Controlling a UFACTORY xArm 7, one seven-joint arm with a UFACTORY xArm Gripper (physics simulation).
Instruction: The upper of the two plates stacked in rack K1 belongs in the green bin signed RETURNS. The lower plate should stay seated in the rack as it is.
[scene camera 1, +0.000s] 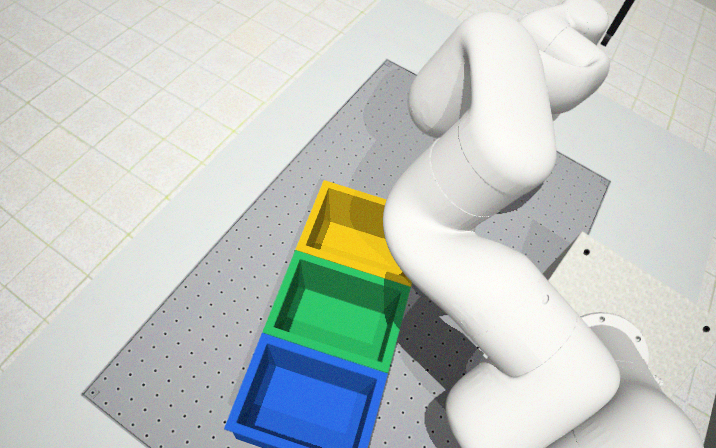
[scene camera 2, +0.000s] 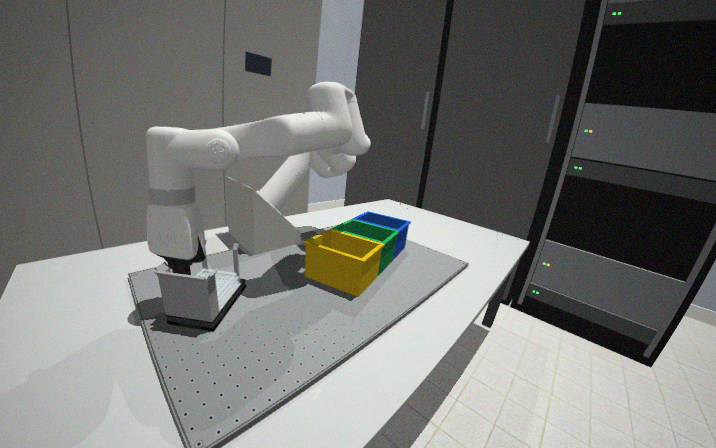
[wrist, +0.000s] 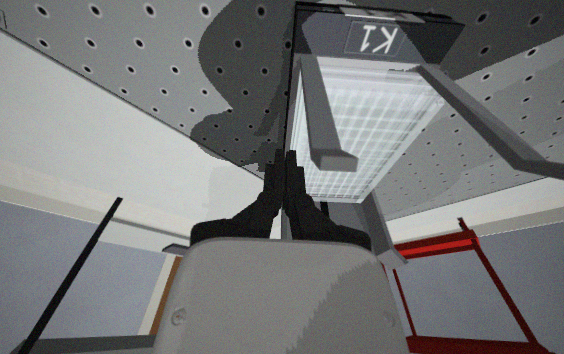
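Seen in the pictures: gripper, between the fingertips: (wrist: 283, 161); arm's base, origin of its link: (scene camera 2: 265, 206).
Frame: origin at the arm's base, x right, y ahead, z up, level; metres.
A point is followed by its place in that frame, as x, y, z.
Rack K1 (scene camera 2: 187, 298) @[0.353, 0.345, -0.039] (wrist: 325, 40) @[0.268, 0.223, -0.084] stands on the perforated board, with grey upright posts. The clear, gridded plate stack (scene camera 2: 225, 281) @[0.266, 0.301, -0.056] (wrist: 382, 112) @[0.263, 0.270, -0.055] sits between its posts; I cannot tell the upper plate from the lower here. My gripper (wrist: 283, 161) @[0.340, 0.261, -0.057] is shut and empty, its black fingertips beside the stack's long left edge in the wrist view. In scene camera 2 the tips are hidden behind the rack's near wall. The green bin (scene camera 1: 327, 348) @[-0.195, 0.325, -0.006] (scene camera 2: 389, 252) @[-0.167, 0.417, -0.059] is empty, between two other bins; its sign is not readable. Scene camera 1 does not show the rack.
A yellow bin (scene camera 1: 313, 216) @[-0.040, 0.451, -0.006] (scene camera 2: 337, 272) @[0.037, 0.408, -0.060] and a blue bin (scene camera 1: 250, 380) @[-0.284, 0.382, -0.006] (scene camera 2: 402, 240) @[-0.292, 0.384, -0.061] flank the green one. Grey posts (wrist: 327, 115) @[0.278, 0.224, -0.019] (wrist: 480, 117) @[0.232, 0.276, -0.025] rise along the rack's sides. A pale slanted panel (scene camera 2: 256, 219) @[0.093, 0.114, -0.001] stands behind the board (scene camera 2: 264, 369) @[0.296, 0.511, -0.106]. A red frame (wrist: 440, 245) shows in the background.
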